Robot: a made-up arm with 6 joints.
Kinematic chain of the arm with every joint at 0, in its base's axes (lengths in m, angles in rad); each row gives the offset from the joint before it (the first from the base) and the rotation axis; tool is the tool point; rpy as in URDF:
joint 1: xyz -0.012 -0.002 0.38 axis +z
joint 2: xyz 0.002 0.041 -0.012 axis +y
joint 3: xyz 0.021 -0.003 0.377 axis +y
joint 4: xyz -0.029 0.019 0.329 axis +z
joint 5: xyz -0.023 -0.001 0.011 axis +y
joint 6: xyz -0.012 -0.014 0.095 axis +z
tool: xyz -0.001 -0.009 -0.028 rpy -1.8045 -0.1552 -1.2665
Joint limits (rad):
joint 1: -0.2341..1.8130
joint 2: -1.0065..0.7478
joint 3: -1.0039..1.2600
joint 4: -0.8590..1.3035
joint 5: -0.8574..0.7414
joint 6: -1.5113..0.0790
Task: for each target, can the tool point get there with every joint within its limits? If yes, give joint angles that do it. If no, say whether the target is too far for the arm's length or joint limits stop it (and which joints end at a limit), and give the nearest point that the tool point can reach.
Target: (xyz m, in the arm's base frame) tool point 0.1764 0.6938 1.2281
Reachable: no: too far | nearest point 0.1218 0.4921 0.9781 | short by 0.326 m
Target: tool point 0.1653 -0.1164 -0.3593
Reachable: no: joint limits stop it (at a limit: joint 1, joint 2, joint 3, joint 5) | nearest point 0.0930 -0.5830 0.3259 | short by 0.832 m
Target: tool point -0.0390 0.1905 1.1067
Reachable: yes | joints 1.4396 0.4406 -0.1839 -0.2485 -0.4003 -0.5936
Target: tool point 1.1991 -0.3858 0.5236
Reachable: no: too far | nearest point 0.6577 -0.1390 0.5862 | short by 0.598 m
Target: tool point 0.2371 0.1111 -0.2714
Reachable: no: joint limits stop it (at a limit: joint 2, joint 3, joint 5, joint 6) | nearest point 0.5682 0.2614 0.4633 | short by 0.820 m
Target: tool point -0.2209 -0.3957 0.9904
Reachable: yes | joints 1.0469 -0.5795 -0.0378 1.1408 -0.4816 -0.7776
